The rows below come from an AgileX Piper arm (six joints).
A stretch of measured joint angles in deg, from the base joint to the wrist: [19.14, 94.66, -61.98, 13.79, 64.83, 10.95]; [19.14, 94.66, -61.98, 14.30, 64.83, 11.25]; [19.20, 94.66, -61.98, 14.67, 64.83, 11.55]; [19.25, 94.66, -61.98, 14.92, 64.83, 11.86]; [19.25, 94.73, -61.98, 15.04, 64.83, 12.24]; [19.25, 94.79, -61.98, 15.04, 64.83, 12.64]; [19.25, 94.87, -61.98, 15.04, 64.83, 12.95]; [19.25, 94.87, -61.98, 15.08, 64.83, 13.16]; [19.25, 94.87, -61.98, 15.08, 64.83, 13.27]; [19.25, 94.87, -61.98, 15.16, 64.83, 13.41]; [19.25, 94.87, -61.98, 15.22, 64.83, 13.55]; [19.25, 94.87, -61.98, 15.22, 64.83, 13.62]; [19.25, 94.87, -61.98, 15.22, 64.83, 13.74]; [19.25, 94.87, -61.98, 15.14, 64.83, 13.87]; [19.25, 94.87, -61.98, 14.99, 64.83, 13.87]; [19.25, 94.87, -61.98, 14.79, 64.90, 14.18]
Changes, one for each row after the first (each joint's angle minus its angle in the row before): [0.00, 0.00, 0.00, 0.51, 0.00, 0.30]; [0.06, 0.00, 0.00, 0.37, 0.00, 0.30]; [0.05, 0.00, 0.00, 0.25, 0.00, 0.31]; [0.00, 0.07, 0.00, 0.12, 0.00, 0.38]; [0.00, 0.06, 0.00, 0.00, 0.00, 0.40]; [0.00, 0.08, 0.00, 0.00, 0.00, 0.31]; [0.00, 0.00, 0.00, 0.04, 0.00, 0.21]; [0.00, 0.00, 0.00, 0.00, 0.00, 0.11]; [0.00, 0.00, 0.00, 0.08, 0.00, 0.14]; [0.00, 0.00, 0.00, 0.06, 0.00, 0.14]; [0.00, 0.00, 0.00, 0.00, 0.00, 0.07]; [0.00, 0.00, 0.00, 0.00, 0.00, 0.12]; [0.00, 0.00, 0.00, -0.08, 0.00, 0.13]; [0.00, 0.00, 0.00, -0.15, 0.00, 0.00]; [0.00, 0.00, 0.00, -0.20, 0.07, 0.31]
